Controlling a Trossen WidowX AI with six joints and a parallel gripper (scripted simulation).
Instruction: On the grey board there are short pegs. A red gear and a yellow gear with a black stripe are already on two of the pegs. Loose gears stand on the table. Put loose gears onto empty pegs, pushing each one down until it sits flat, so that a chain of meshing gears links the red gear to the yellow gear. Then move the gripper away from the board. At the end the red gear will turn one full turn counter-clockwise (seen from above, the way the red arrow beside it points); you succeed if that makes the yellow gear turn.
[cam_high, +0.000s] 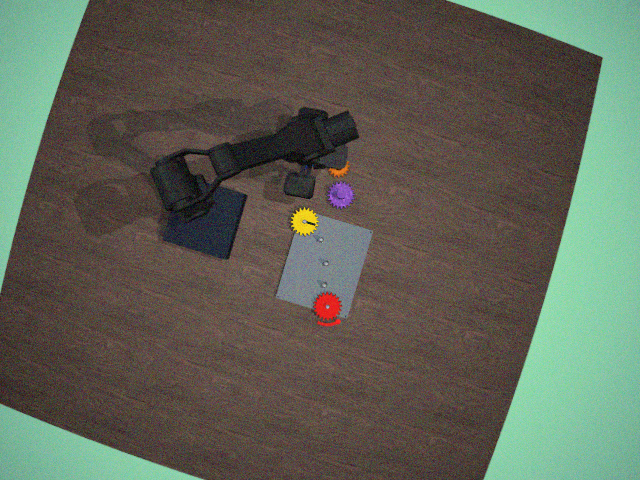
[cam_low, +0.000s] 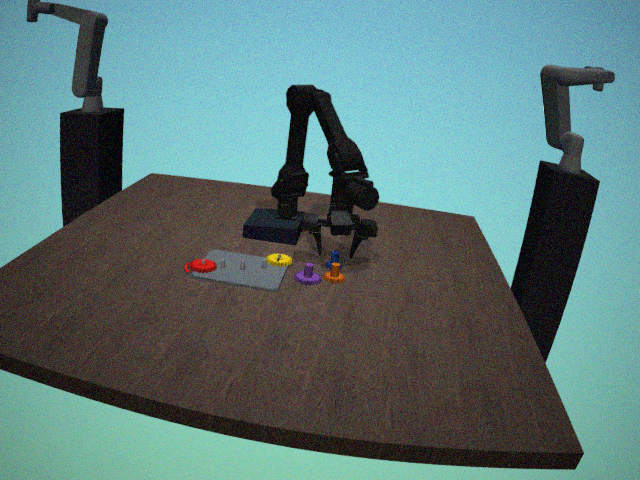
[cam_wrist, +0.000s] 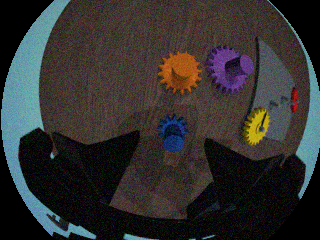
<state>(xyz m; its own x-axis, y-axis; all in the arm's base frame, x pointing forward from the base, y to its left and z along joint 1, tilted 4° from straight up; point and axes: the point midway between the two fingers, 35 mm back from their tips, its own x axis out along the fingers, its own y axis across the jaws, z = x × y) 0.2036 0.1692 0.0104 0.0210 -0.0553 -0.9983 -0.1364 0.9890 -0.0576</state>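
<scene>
My gripper tip is 150 mm short of the red gear, 300 mm to the left of it and 10 mm above it. From my gripper tip the other things lie so: blue gear (10 mm below); then purple gear (100 mm ahead, 50 mm to the right, 10 mm below); then orange gear (70 mm ahead, 10 mm to the left, 10 mm below).
</scene>
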